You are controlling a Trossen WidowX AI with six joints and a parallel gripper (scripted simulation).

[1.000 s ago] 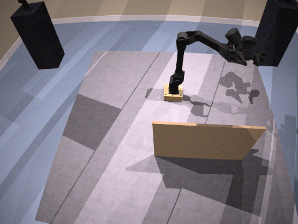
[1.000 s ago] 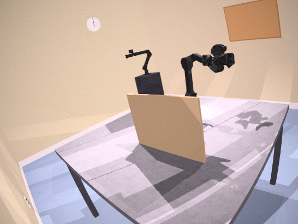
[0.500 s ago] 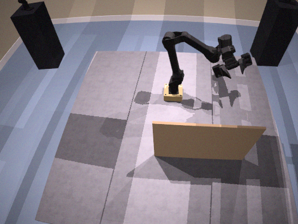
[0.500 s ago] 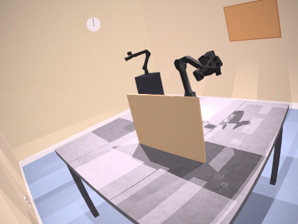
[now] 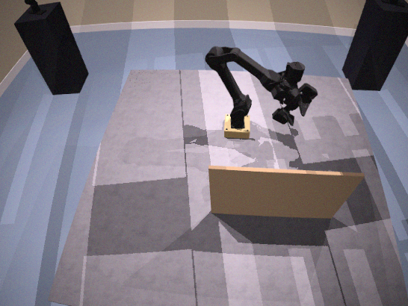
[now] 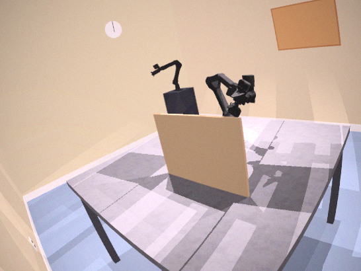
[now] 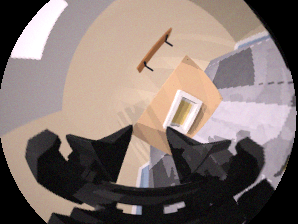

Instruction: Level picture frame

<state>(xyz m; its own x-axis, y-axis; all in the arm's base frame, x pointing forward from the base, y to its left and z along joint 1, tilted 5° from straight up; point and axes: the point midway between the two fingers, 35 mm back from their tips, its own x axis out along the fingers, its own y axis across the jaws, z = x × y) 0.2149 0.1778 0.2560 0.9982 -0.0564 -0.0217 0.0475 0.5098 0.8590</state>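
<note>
The picture frame lies 190 mm ahead of my gripper tip, 140 mm below it and 70 mm to the right of it. The rest, counted from my gripper tip: tan wall panel (200 mm ahead, 150 mm below, 60 mm to the right).
</note>
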